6 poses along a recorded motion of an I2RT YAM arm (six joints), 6.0 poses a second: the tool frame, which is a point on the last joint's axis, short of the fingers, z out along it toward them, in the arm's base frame.
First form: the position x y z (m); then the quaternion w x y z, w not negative.
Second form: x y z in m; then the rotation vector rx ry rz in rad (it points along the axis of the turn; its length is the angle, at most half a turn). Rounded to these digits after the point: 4 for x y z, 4 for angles.
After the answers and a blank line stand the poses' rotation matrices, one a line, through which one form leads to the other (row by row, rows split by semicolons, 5 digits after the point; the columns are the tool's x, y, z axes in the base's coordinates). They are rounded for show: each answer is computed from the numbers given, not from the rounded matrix.
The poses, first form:
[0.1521, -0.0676, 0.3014, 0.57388, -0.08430, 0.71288, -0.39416]
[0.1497, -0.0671, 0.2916, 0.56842, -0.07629, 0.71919, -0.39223]
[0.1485, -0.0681, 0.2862, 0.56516, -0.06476, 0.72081, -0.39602]
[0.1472, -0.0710, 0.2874, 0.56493, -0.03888, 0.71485, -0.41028]
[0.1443, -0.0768, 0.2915, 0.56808, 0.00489, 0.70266, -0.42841]
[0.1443, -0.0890, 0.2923, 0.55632, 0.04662, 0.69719, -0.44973]
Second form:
[0.1521, -0.0676, 0.3014, -0.1976, 1.6706, -0.9237]
[0.1497, -0.0671, 0.2916, -0.1792, 1.6892, -0.9213]
[0.1485, -0.0681, 0.2862, -0.1523, 1.6953, -0.9314]
[0.1472, -0.0710, 0.2874, -0.0915, 1.6815, -0.9651]
[0.1443, -0.0768, 0.2915, 0.0115, 1.6506, -1.0064]
[0.1443, -0.0890, 0.2923, 0.1101, 1.6459, -1.0617]

-0.32711 0.33221 0.88467; -0.57259 0.67506 -0.46522; -0.75176 -0.65873 -0.03060
-0.34216 0.33617 0.87745; -0.55564 0.68067 -0.47745; -0.75776 -0.65091 -0.04611
-0.35280 0.35427 0.86604; -0.54099 0.67795 -0.49771; -0.76345 -0.64411 -0.04752
-0.35868 0.40797 0.83959; -0.51915 0.66032 -0.54265; -0.77578 -0.63051 -0.02505
-0.35453 0.49361 0.79414; -0.47987 0.63288 -0.60761; -0.80252 -0.59649 0.01249
-0.37667 0.56540 0.73379; -0.43538 0.59114 -0.67897; -0.81766 -0.57523 0.02350

